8 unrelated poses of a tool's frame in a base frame.
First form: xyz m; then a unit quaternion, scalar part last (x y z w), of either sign.
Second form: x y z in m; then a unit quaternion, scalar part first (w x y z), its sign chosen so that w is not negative. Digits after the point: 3 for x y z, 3 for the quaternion.
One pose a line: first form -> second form
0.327 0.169 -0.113 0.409 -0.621 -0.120 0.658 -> 0.327 0.169 -0.113 0.658 0.409 -0.621 -0.120
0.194 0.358 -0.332 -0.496 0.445 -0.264 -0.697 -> 0.194 0.358 -0.332 0.697 0.496 -0.445 0.264
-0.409 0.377 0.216 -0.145 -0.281 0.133 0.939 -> -0.409 0.377 0.216 0.939 -0.145 -0.281 0.133
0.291 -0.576 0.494 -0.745 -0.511 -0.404 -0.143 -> 0.291 -0.576 0.494 0.143 0.745 0.511 0.404
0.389 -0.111 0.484 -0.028 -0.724 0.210 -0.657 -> 0.389 -0.111 0.484 0.657 0.028 0.724 -0.210
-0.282 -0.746 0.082 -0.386 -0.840 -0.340 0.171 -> -0.282 -0.746 0.082 0.171 -0.386 -0.840 -0.340
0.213 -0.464 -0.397 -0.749 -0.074 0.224 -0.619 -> 0.213 -0.464 -0.397 0.619 0.749 0.074 -0.224
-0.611 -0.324 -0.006 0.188 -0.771 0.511 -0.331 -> -0.611 -0.324 -0.006 0.331 -0.188 0.771 -0.511
